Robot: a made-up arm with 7 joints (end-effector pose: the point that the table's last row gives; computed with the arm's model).
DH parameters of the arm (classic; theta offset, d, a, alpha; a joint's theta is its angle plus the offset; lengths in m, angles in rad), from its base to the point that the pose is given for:
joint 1: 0 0.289 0 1.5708
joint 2: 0 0.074 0 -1.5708
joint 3: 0 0.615 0.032 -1.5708
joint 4: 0 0.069 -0.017 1.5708
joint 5: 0 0.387 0 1.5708
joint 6: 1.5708 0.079 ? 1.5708
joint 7: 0 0.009 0 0
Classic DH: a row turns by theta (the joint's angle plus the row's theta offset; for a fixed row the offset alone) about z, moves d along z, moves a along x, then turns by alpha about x.
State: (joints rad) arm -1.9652 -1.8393 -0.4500 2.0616 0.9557 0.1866 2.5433
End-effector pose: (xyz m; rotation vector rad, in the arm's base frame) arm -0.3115 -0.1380 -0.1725 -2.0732 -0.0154 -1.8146
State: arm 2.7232 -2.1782 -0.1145 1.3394 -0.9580 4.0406 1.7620
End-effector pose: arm -0.3276 0.2863 -0.4197 -0.9429 -0.8460 2.1915
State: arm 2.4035 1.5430 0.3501 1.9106 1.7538 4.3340 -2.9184
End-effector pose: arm 0.2069 -0.4294 0.5808 -2.6446 -1.1490 -1.1812
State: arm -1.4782 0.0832 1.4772 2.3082 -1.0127 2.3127 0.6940
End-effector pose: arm 0.2889 0.1053 0.7488 -2.1456 -0.7735 -1.6668
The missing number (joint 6, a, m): 0.067
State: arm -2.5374 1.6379 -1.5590 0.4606 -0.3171 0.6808 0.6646
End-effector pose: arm 0.7256 0.7881 0.2256 -1.8616 0.1450 0.6358
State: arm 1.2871 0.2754 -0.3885 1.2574 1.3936 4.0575 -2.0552
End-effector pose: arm 0.1715 0.1522 1.0232 1.5493 -1.4342 0.9418
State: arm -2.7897 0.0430 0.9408 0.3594 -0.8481 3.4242 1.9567
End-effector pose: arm -0.0005 0.0045 1.2290 1.6215 1.3658 1.9126
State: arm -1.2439 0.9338 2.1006 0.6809 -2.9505 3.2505 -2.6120
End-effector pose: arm -0.2414 0.8132 0.6268 2.6043 0.9248 0.7506
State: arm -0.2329 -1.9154 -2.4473 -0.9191 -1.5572 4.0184 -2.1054
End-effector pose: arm 0.6246 -0.0484 -0.1882 1.3944 -0.2223 -0.8804
